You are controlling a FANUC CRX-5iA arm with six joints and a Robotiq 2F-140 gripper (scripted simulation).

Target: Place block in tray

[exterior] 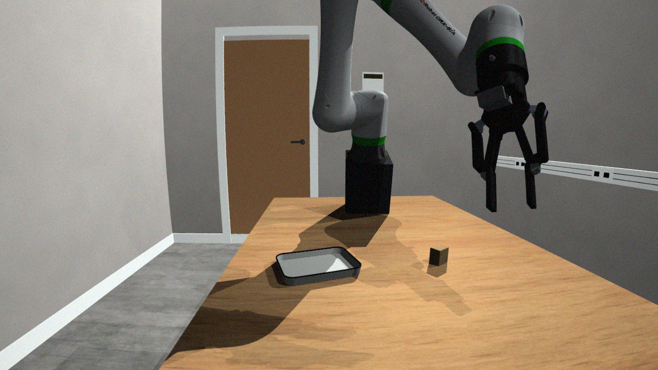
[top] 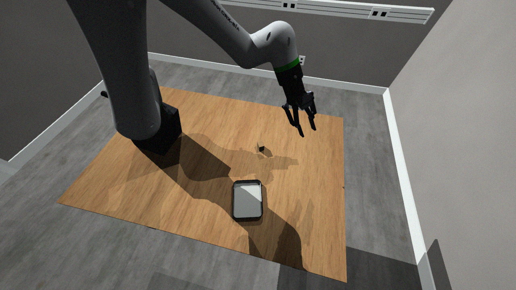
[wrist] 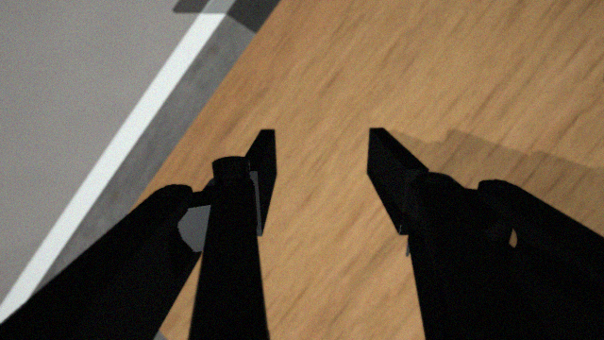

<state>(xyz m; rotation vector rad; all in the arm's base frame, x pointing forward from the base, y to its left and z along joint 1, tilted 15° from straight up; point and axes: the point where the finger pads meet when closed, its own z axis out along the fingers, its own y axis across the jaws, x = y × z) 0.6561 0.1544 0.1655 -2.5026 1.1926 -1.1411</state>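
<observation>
Right now the wooden block is 190 mm below my hand, 190 mm behind it and 40 mm to the right of it. From my hand the other things lie so: white tray 320 mm to the right, 190 mm below, 170 mm behind.
</observation>
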